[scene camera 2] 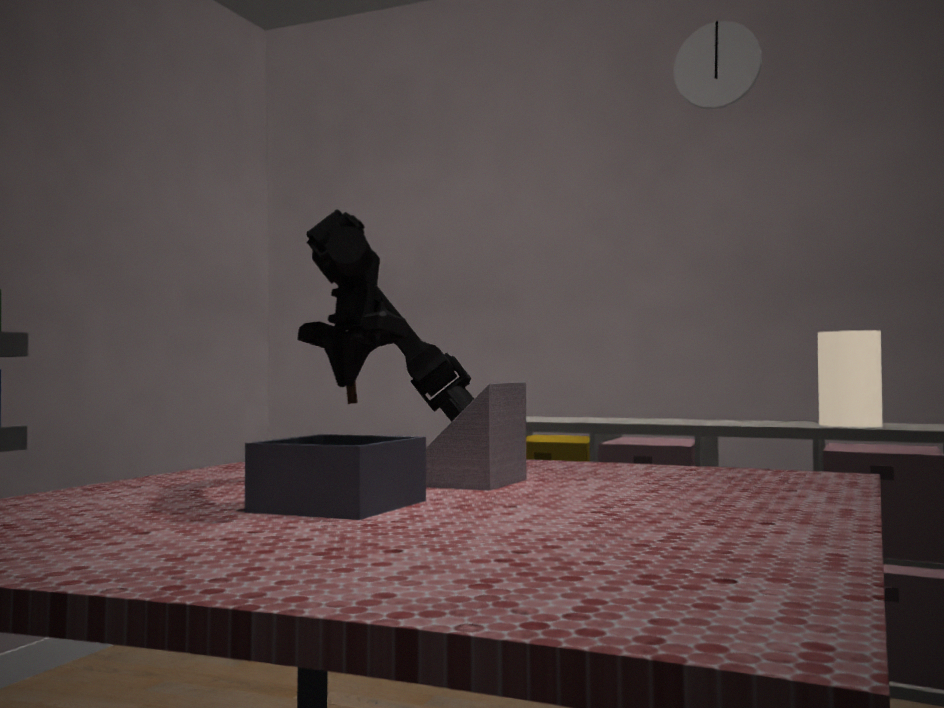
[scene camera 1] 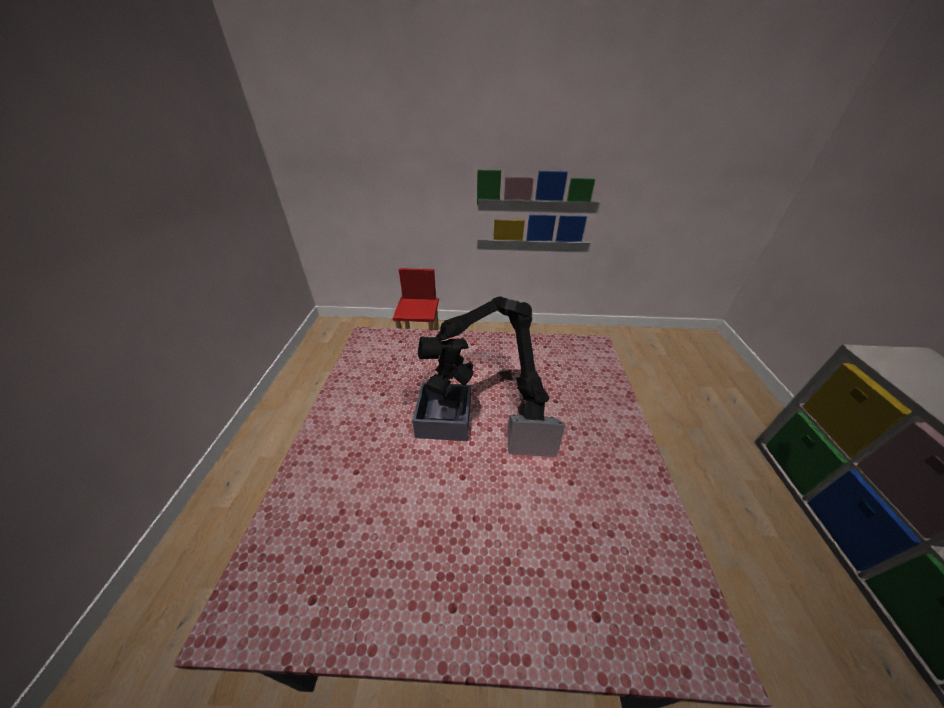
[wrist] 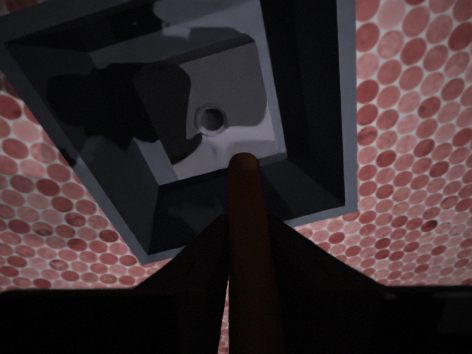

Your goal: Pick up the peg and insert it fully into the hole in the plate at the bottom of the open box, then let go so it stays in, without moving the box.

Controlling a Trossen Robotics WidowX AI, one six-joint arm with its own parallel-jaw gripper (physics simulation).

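Places are measured from the arm's base along level axes (x ahead, y left, z up), in millimetres.
Pixels of known places: gripper, fingertip midpoint: (scene camera 2: 345, 386) (wrist: 245, 224); arm's base, link origin: (scene camera 2: 471, 419) (scene camera 1: 534, 418).
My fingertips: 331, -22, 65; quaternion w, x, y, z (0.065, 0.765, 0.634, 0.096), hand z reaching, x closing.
Note:
Ahead of a thing's pixels: the offset from my fingertips to its middle, as dx, dy, dz. Level surfaces: height alone.
My gripper (scene camera 2: 349, 381) (wrist: 245, 224) is shut on a brown-red peg @(-10, +1, +14) (scene camera 2: 351, 394) (wrist: 247, 200). The peg points down, and its lower end is above the rim of the open box in scene camera 2. The dark grey open box @(-1, -12, -128) (scene camera 1: 442, 429) (scene camera 2: 305, 478) (wrist: 351, 150) stands on the table. In the wrist view the plate @(-1, -12, -143) (wrist: 230, 75) lies at the bottom of the box, partly in shadow. Its round hole (wrist: 213, 119) shows up and left of the peg's tip. The peg cannot be made out in scene camera 1.
A grey wedge-shaped block (scene camera 1: 535, 436) (scene camera 2: 499, 438) stands by the arm's base, to the right of the box. The table @(dz -177) (scene camera 1: 457, 571) (scene camera 2: 571, 563) has a red and pink dotted top. A red chair (scene camera 1: 417, 308) stands behind the table.

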